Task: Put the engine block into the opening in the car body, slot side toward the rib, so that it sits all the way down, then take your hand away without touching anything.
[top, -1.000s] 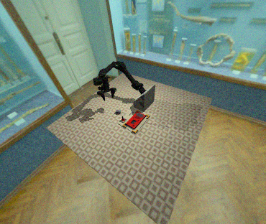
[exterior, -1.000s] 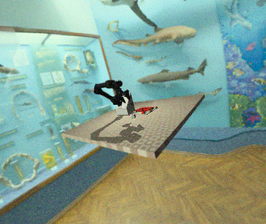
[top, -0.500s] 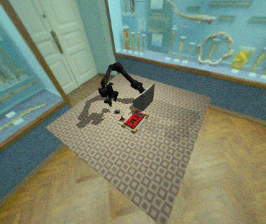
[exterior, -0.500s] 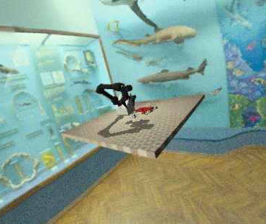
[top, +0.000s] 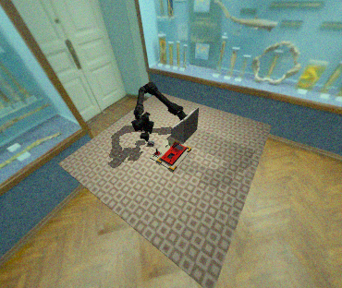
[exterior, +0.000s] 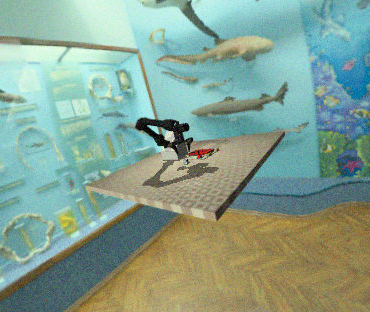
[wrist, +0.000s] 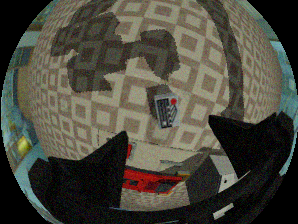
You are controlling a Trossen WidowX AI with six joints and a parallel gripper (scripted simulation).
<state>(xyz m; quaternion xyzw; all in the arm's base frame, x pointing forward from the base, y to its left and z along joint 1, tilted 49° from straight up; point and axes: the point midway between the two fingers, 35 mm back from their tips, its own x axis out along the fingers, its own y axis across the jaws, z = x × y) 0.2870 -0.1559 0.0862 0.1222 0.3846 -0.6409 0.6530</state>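
The engine block lies 1 cm to the left of my gripper tip and 7 cm below it.
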